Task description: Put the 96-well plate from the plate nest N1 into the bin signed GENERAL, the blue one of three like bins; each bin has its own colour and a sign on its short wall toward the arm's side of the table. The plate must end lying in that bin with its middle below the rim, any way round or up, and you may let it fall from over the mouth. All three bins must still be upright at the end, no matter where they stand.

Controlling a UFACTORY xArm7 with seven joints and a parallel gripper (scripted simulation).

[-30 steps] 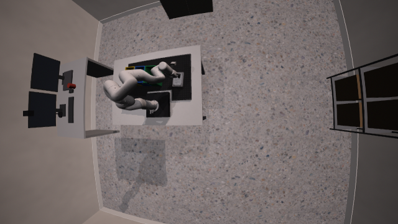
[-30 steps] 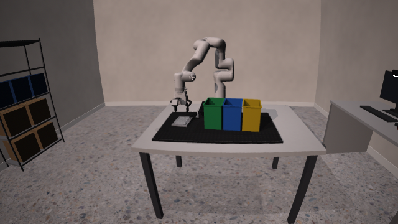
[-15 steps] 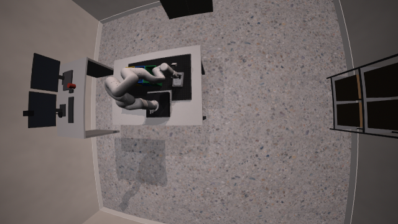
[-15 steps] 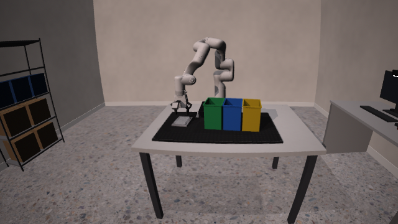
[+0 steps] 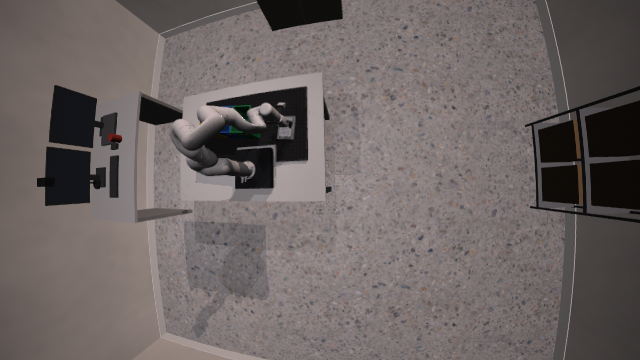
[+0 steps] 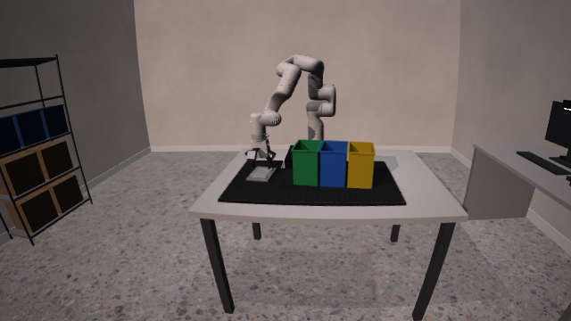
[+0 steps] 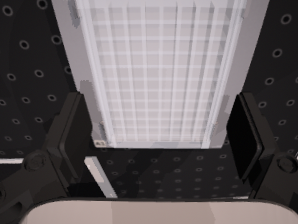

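The 96-well plate lies 40 mm below my hand. Round my hand: green bin: 250 mm to the left, 40 mm above, 10 mm behind; then grey plate nest: 50 mm below; then blue bin: 380 mm to the left, 40 mm above, 10 mm behind.
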